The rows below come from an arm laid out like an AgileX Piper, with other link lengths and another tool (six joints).
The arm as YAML. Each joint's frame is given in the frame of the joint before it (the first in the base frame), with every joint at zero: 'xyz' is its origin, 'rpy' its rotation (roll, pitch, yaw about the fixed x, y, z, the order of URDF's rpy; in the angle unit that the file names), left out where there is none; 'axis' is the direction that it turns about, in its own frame. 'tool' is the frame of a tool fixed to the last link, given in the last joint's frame.
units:
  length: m
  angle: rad
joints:
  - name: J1
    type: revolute
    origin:
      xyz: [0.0, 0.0, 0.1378]
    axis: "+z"
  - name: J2
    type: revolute
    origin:
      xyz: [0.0, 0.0, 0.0]
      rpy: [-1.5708, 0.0, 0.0]
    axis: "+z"
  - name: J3
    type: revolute
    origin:
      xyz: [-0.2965, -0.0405, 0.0]
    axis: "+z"
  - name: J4
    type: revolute
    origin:
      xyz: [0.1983, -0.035, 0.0]
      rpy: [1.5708, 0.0, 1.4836]
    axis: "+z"
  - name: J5
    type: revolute
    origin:
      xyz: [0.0, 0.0, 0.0]
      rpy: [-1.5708, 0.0, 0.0]
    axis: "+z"
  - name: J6
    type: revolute
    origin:
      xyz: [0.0, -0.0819, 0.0]
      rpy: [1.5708, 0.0, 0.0]
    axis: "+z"
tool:
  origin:
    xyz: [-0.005, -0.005, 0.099]
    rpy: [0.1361, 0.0, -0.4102]
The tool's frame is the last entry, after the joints.
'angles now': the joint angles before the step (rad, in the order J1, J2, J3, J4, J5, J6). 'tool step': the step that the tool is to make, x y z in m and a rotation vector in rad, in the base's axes. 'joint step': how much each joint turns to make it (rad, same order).
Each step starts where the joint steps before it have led.
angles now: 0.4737 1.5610 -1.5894 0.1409 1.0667 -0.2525
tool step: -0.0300 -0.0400 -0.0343 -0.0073 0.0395 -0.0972
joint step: -0.0673 -0.1482 0.3115 0.0013 -0.1275 0.0146
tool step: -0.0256 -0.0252 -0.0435 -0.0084 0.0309 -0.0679
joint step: -0.0406 -0.0918 0.2832 0.0050 -0.1618 0.0042
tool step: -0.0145 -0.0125 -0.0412 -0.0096 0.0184 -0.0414
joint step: -0.0135 -0.0187 0.2161 0.0064 -0.1788 0.0007
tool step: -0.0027 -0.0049 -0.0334 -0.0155 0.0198 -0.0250
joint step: -0.0006 0.0487 0.1303 0.0045 -0.1572 0.0013
